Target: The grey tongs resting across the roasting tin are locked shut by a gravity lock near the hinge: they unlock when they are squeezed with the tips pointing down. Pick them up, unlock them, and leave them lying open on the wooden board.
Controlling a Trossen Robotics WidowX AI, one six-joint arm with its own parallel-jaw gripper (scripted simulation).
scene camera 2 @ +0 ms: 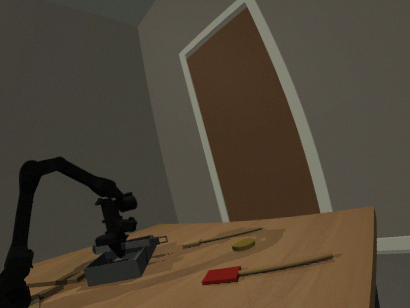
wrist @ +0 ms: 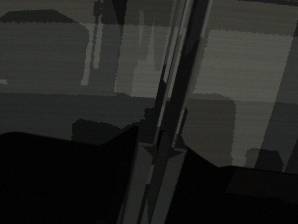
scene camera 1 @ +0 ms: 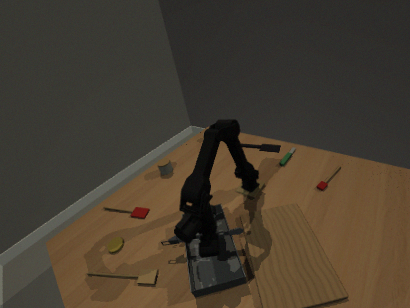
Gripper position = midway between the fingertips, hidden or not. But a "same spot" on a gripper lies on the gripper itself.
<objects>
gripper: scene camera 2; wrist; scene camera 1 212,241
same spot on gripper: (wrist: pixel 50 173) = (scene camera 2: pixel 125 235)
same spot on roasting tin: (wrist: pixel 85 78) = (scene camera 2: pixel 135 258)
</objects>
